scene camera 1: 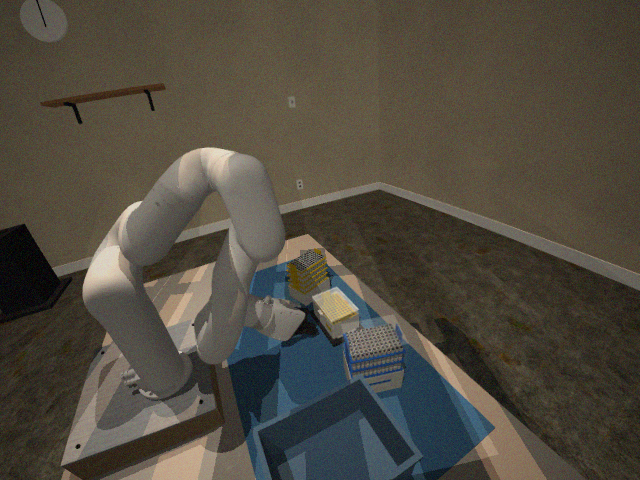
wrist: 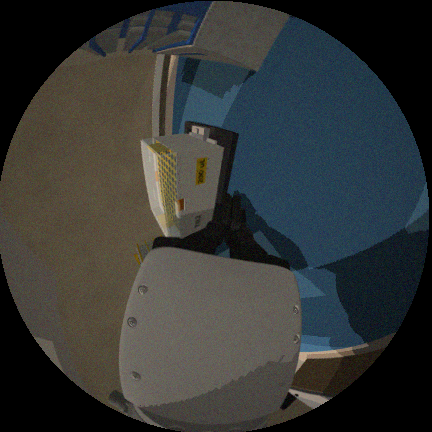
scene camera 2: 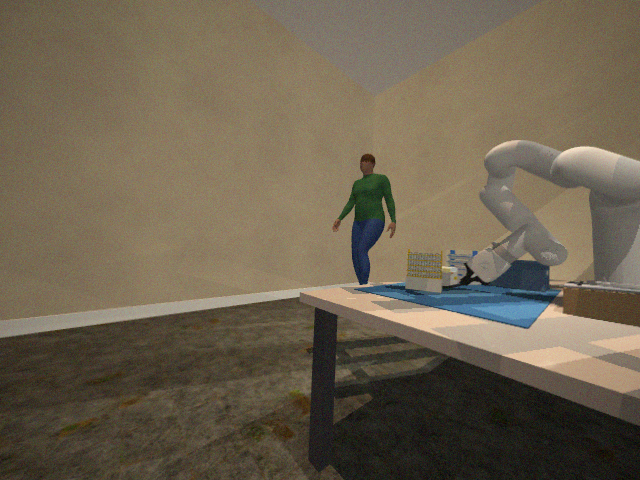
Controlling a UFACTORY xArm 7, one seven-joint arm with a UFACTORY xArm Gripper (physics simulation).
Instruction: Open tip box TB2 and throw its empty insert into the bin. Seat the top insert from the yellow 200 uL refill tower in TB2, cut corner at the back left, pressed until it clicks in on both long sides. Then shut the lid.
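Note:
Tip box TB2 (scene camera 1: 335, 311) (scene camera 2: 450, 275) (wrist: 185, 181) is a white box with a yellow "200 uL" label. It stands on the blue mat (scene camera 1: 309, 376) (scene camera 2: 499, 310) (wrist: 322, 141) with its clear lid down over a yellow insert. The yellow refill tower (scene camera 1: 308, 271) (scene camera 2: 424, 270) stands just behind it. My gripper (scene camera 1: 311, 325) (scene camera 2: 467, 278) (wrist: 228, 204) is shut and empty. It sits low over the mat, with its dark fingertips at the box's side near the TB2 label. The blue bin (scene camera 1: 337, 438) (scene camera 2: 525, 275) stands at the mat's front.
A blue-banded refill tower (scene camera 1: 373, 354) (scene camera 2: 461, 259) stands in front of TB2, between it and the bin. A person (scene camera 2: 367, 216) in a green top walks on the floor beyond the table (scene camera 2: 413, 319). The arm's base plate (scene camera 1: 151, 419) lies left of the mat.

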